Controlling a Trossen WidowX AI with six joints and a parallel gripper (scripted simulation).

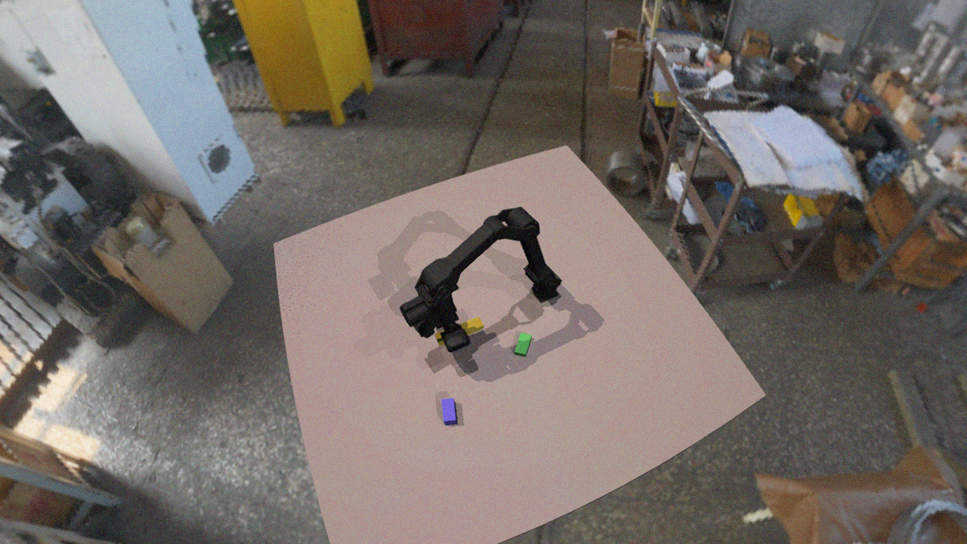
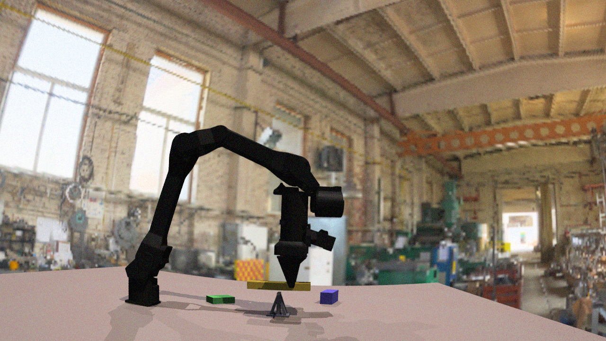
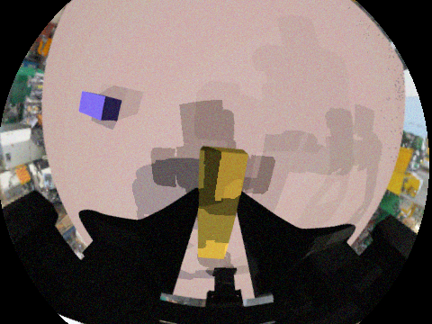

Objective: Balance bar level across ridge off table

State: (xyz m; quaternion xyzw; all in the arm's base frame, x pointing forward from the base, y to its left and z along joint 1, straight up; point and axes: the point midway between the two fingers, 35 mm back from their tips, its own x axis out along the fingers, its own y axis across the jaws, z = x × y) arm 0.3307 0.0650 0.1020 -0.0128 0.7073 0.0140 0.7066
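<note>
Now: the yellow bar 3 cm behind my gripper tip. Round my gripper tip: green block: 19 cm behind, 8 cm to the left, 6 cm below; purple block: 20 cm to the left, 8 cm ahead, 5 cm below.
</note>
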